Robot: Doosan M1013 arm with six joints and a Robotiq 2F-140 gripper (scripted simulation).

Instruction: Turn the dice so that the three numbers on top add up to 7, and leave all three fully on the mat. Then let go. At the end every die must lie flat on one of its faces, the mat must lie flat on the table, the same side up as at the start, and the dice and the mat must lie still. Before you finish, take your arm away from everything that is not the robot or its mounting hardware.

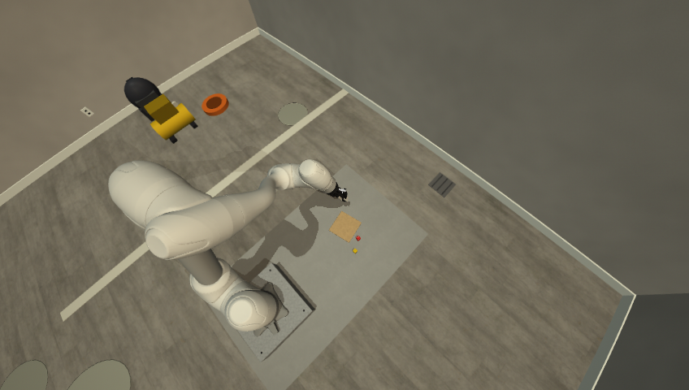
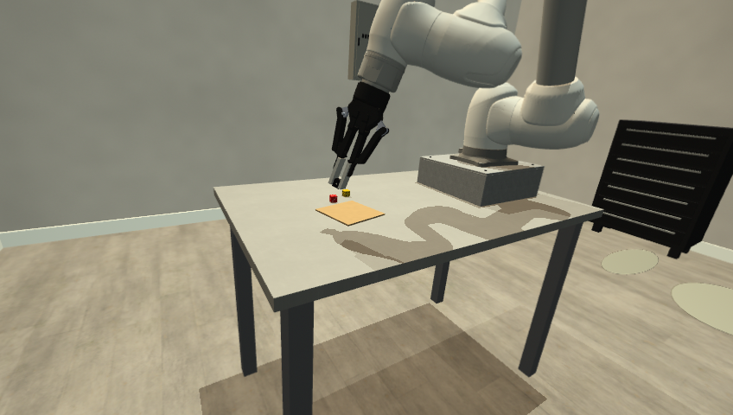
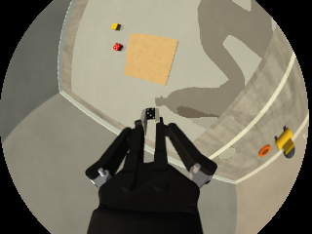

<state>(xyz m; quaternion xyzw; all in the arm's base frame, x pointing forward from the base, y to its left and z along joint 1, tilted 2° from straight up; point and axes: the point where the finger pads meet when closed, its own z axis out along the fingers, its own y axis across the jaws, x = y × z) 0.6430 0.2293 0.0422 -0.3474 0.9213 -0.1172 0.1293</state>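
Now: hand 14 cm above the tan mat, 10 cm to the left of it and 7 cm past it. From my hand the other things lie so: yellow die (25 cm to the right, 13 cm below, 11 cm behind); red die (21 cm to the right, 13 cm below, 5 cm behind); small white die (3 cm below, 1 cm to the right).
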